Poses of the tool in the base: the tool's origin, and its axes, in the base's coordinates. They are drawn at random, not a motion.
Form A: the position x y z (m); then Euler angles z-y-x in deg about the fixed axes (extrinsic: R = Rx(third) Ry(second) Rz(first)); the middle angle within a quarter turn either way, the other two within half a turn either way.
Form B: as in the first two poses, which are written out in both.
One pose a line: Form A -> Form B
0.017 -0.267 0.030 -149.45 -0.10 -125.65 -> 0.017 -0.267 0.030 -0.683 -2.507 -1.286
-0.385 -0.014 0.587 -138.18 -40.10 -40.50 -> -0.385 -0.014 0.587 0.461 -1.046 -1.953
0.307 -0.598 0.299 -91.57 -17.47 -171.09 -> 0.307 -0.598 0.299 -1.937 -2.039 0.144
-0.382 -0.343 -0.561 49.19 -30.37 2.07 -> -0.382 -0.343 -0.561 -0.194 -0.512 0.828
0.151 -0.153 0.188 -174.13 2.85 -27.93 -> 0.151 -0.153 0.188 -0.111 -0.733 -2.963
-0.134 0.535 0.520 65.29 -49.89 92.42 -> -0.134 0.535 0.520 0.880 -1.338 0.183
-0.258 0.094 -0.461 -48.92 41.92 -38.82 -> -0.258 0.094 -0.461 -0.922 0.390 -1.032
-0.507 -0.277 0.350 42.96 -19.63 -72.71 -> -0.507 -0.277 0.350 -1.322 0.192 0.856
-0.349 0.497 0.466 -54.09 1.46 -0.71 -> -0.349 0.497 0.466 -0.023 0.018 -0.944
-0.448 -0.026 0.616 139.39 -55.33 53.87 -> -0.448 -0.026 0.616 -0.610 -1.273 1.635
